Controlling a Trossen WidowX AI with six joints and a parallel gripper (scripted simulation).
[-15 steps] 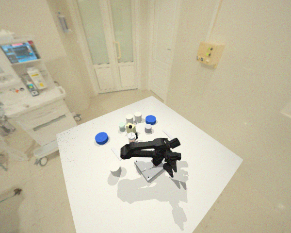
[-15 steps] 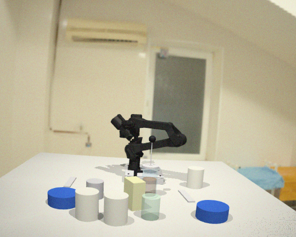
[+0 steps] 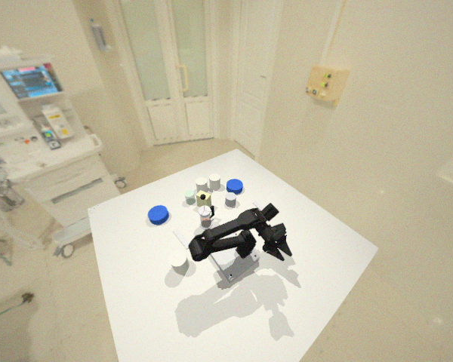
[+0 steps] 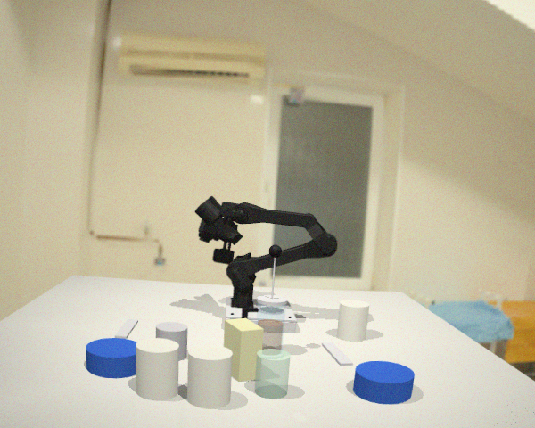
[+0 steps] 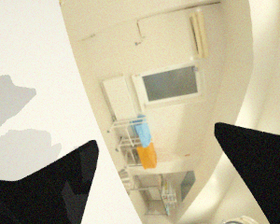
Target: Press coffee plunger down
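My gripper tip is 47 cm short of the coffee press, 10 cm to the right of it and 10 cm above it. From my gripper tip the other things lie so: pale yellow block 60 cm ahead, 17 cm below, 5 cm to the left; pale green glass 69 cm ahead, 18 cm below, 10 cm to the left.
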